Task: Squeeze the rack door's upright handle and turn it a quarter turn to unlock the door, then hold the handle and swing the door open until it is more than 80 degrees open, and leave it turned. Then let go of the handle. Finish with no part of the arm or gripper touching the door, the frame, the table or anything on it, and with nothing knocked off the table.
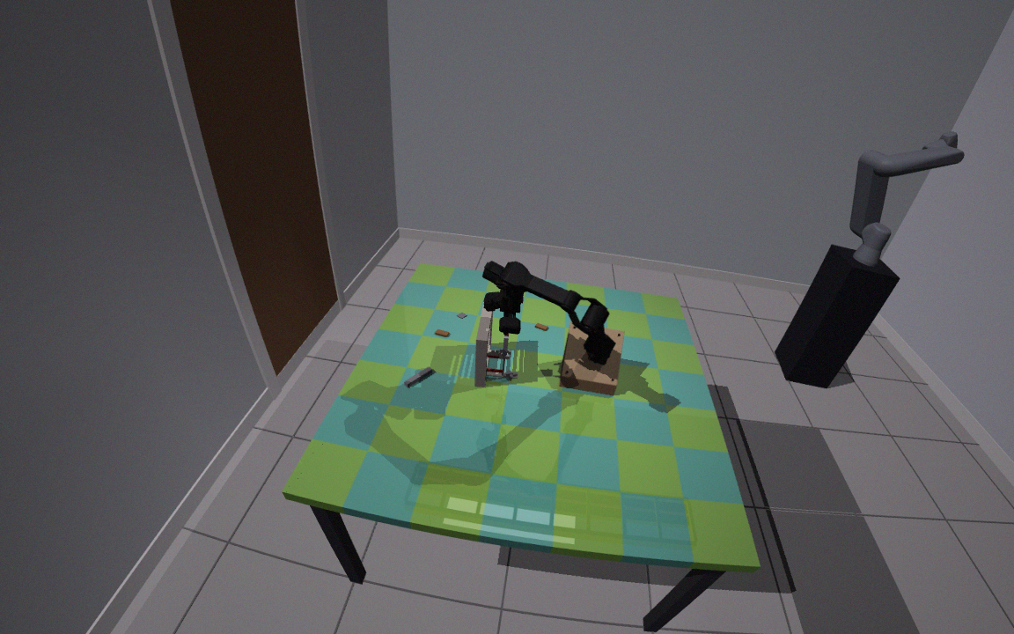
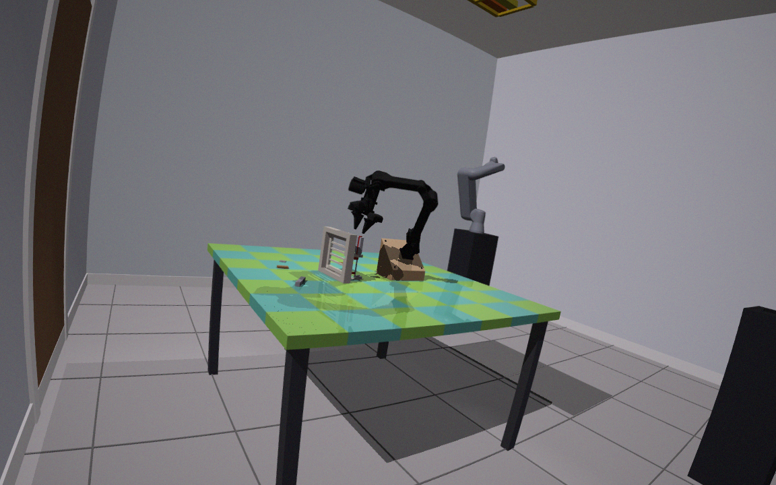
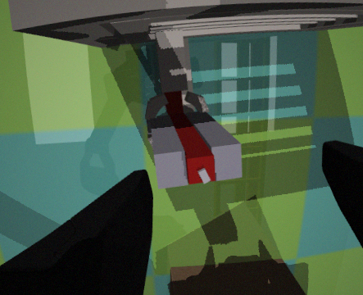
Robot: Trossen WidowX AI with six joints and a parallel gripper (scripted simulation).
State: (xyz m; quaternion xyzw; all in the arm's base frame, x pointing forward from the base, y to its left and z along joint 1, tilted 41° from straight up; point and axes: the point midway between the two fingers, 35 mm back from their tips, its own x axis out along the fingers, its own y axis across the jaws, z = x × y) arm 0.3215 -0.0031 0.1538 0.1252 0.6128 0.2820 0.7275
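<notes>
Right now my gripper tip is 10 cm above the upright handle, 1 cm to the right of it and 1 cm past it. Also, from my gripper tip: brown block: 28 cm ahead, 21 cm below, 15 cm to the right; grey bar: 27 cm ahead, 21 cm below, 11 cm to the left.
</notes>
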